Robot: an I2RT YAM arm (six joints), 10 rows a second.
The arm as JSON. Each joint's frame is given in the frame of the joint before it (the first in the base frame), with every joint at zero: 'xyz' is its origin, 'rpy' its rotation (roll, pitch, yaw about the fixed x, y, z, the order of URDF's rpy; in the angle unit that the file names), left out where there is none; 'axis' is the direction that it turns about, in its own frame. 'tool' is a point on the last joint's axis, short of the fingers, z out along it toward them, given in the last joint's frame.
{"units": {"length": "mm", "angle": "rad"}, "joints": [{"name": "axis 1", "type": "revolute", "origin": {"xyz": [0.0, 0.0, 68.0], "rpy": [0.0, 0.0, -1.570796]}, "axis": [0.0, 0.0, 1.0]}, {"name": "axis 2", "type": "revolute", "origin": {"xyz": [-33.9, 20.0, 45.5], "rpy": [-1.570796, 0.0, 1.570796]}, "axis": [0.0, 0.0, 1.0]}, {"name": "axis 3", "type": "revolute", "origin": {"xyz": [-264.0, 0.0, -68.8], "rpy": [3.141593, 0.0, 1.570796]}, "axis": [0.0, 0.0, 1.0]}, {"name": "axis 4", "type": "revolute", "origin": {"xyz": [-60.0, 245.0, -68.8], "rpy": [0.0, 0.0, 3.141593]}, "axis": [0.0, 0.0, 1.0]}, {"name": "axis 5", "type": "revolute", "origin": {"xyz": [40.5, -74.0, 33.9], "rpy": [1.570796, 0.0, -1.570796]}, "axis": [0.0, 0.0, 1.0]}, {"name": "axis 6", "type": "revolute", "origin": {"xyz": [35.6, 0.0, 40.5], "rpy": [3.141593, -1.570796, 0.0]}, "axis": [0.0, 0.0, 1.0]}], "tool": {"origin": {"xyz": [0.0, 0.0, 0.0]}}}
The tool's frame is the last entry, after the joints.
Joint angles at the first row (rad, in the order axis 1, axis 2, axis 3, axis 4, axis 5, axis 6):
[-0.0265, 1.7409, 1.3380, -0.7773, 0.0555, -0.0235]
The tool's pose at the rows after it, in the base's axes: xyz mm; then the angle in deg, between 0 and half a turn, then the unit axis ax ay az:
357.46 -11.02 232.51 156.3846 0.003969 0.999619 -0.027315
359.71 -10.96 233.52 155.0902 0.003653 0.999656 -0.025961
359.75 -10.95 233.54 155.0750 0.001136 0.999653 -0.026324
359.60 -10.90 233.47 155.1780 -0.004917 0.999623 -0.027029
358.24 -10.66 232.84 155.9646 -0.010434 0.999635 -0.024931
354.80 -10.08 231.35 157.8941 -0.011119 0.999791 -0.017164
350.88 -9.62 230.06 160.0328 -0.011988 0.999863 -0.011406
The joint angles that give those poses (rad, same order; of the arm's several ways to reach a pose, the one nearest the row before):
[-0.0265, 1.7409, 1.3380, -0.7544, 0.0433, -0.0277]
[-0.0265, 1.7409, 1.3380, -0.7318, 0.0399, -0.0280]
[-0.0265, 1.7409, 1.3380, -0.7315, 0.0395, -0.0330]
[-0.0265, 1.7409, 1.3380, -0.7330, 0.0383, -0.0448]
[-0.0265, 1.7409, 1.3380, -0.7467, 0.0326, -0.0544]
[-0.0265, 1.7409, 1.3380, -0.7811, 0.0189, -0.0524]
[-0.0265, 1.7405, 1.3384, -0.8196, 0.0090, -0.0521]

